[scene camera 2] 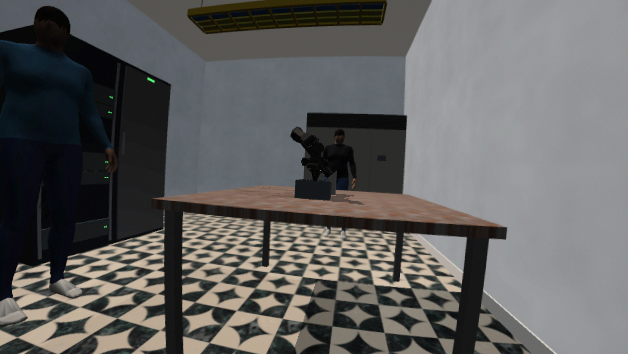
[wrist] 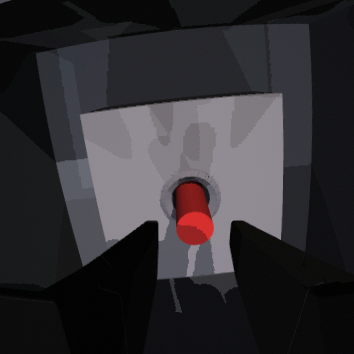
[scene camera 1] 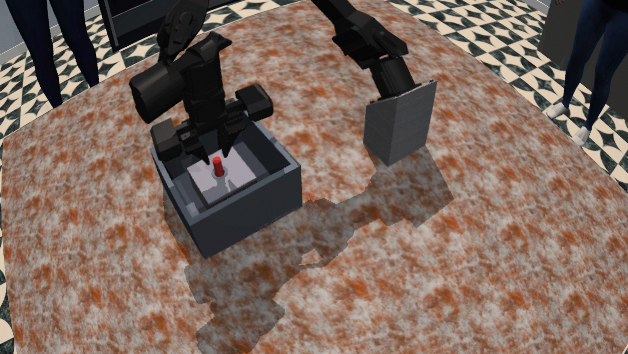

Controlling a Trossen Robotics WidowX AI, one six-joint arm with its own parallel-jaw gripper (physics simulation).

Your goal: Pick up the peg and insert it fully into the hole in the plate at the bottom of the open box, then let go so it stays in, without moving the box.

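Where they show: gripper, between the fingertips: (wrist: 194, 231) (scene camera 1: 216, 159); arm's base, origin of its link: (scene camera 2: 330, 175) (scene camera 1: 400, 92).
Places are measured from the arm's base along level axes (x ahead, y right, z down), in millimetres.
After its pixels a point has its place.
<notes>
The red peg (scene camera 1: 217, 167) {x 306, y 102, z 49 mm} (wrist: 193, 212) {x 302, y 114, z 39 mm} stands nearly upright in the ringed hole of the pale plate (scene camera 1: 240, 167) {x 270, y 92, z 69 mm} (wrist: 240, 165) {x 277, y 118, z 69 mm}. A short length of it stands out above the plate. The plate lies at the bottom of the open dark grey box (scene camera 1: 252, 212) {x 305, y 12, z 74 mm} (scene camera 2: 312, 190) {x 397, y 116, z 81 mm} (wrist: 295, 110) {x 226, y 131, z 119 mm}. My gripper (scene camera 1: 216, 159) {x 303, y 107, z 38 mm} (wrist: 194, 231) {x 303, y 107, z 38 mm} is partly open inside the box. In the wrist view its two fingertips stand on either side of the peg's top, with a gap on each side, and nothing is between them in its grip. How deep the peg's lower end reaches is hidden in the hole.
A grey block-like panel (scene camera 1: 400, 125) {x 36, y -34, z 32 mm} hangs by a second black arm part (scene camera 1: 392, 77) {x 17, y 8, z -37 mm} to the right of the box. The box walls stand around my fingers. The mottled table (scene camera 1: 450, 280) {x 142, y -268, z 127 mm} (scene camera 2: 400, 212) {x 706, y -251, z 127 mm} carries the box. People stand beyond the table.
</notes>
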